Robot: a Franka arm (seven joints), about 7 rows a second.
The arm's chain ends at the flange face. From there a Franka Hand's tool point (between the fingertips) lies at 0.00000 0.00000 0.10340 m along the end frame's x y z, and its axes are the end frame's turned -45 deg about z.
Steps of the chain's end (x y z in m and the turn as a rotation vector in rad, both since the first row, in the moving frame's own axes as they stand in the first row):
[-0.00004, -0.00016, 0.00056, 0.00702, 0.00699, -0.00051]
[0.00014, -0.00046, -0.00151, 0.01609, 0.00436, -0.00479]
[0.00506, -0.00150, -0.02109, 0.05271, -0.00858, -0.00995]
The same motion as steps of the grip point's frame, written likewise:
[0.00111, -0.00014, 0.00055, 0.00002, 0.00991, -0.00051]
[0.00192, -0.00109, -0.00152, 0.00829, 0.01446, -0.00479]
[0.00784, -0.00198, -0.02124, 0.04334, 0.03120, -0.00995]

